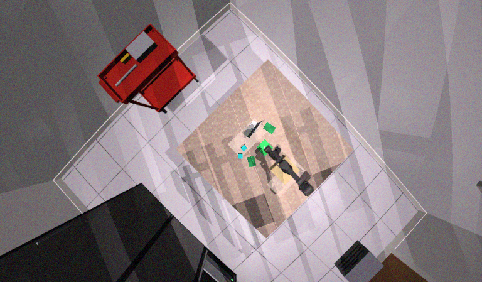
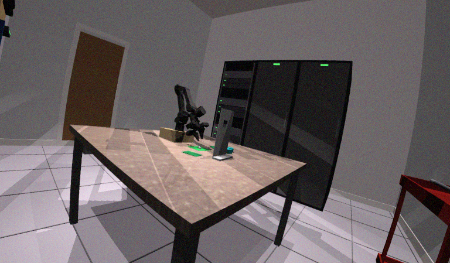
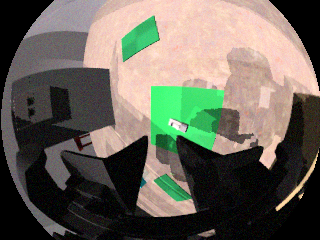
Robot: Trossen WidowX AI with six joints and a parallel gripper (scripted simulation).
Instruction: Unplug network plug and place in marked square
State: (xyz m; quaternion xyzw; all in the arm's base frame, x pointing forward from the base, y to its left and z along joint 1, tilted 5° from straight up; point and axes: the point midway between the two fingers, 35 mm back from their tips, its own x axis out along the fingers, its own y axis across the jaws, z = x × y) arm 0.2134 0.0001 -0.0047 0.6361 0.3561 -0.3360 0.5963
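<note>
The grey plug is 50 mm below my gripper tip and 10 mm ahead of it. From my gripper tip the other things lie so: grey upright panel (220 mm ahead, 80 mm above, 50 mm to the right); then green square (60 mm below).
</note>
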